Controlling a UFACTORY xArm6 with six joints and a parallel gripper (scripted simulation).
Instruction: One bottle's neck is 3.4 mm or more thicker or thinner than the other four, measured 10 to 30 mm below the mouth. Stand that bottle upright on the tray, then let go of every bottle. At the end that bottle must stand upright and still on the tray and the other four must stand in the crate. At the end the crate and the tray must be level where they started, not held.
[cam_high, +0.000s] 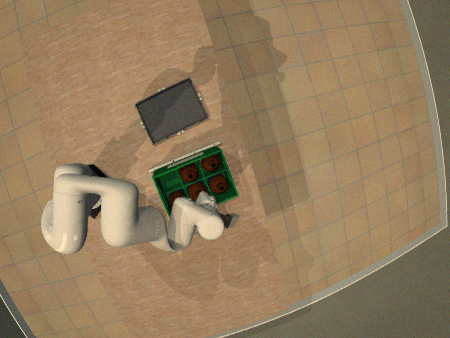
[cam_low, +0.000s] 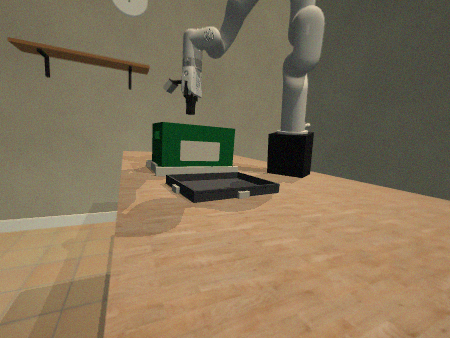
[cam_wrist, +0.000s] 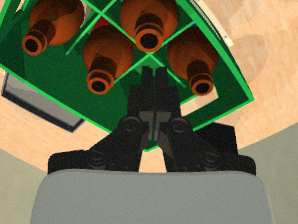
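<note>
Now: hand 10 mm short of the green crate, 40 mm to the right of it and 160 mm above it. Also, from my hand: brown bottle 10 mm ahead, 80 mm to the left, 160 mm below; then tray 50 mm ahead, 330 mm to the left, 230 mm below.
</note>
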